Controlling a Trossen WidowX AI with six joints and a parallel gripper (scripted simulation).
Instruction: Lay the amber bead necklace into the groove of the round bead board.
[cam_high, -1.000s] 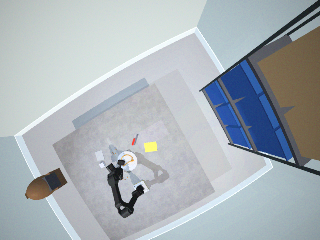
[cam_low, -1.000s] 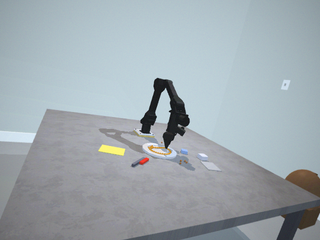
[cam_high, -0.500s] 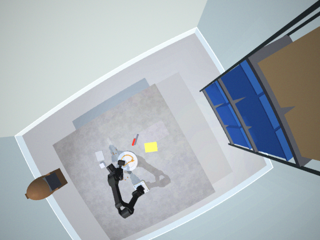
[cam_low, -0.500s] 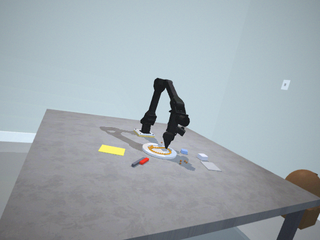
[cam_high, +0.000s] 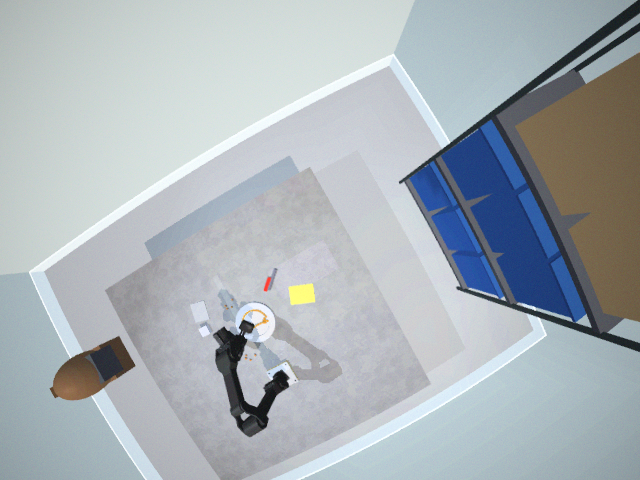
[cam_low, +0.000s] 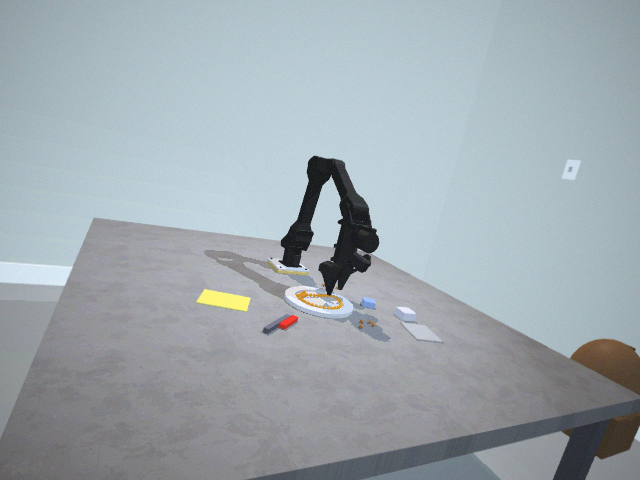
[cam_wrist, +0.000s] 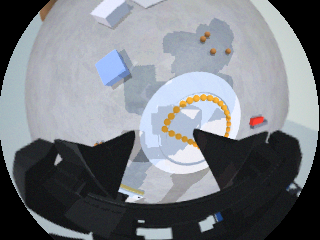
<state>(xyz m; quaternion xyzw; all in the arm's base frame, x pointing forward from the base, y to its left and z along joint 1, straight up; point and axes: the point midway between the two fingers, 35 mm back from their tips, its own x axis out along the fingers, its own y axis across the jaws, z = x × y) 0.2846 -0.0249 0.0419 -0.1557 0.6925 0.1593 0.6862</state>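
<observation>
My gripper tip is now 1 cm short of the round white bead board, 6 cm to the left of it and 2 cm above it. From my gripper tip the other things lie so: white block 14 cm ahead, 17 cm to the left, 1 cm below; blue block 5 cm ahead, 10 cm to the left, 2 cm below; grey sheet 24 cm ahead, 13 cm to the left, 2 cm below.
</observation>
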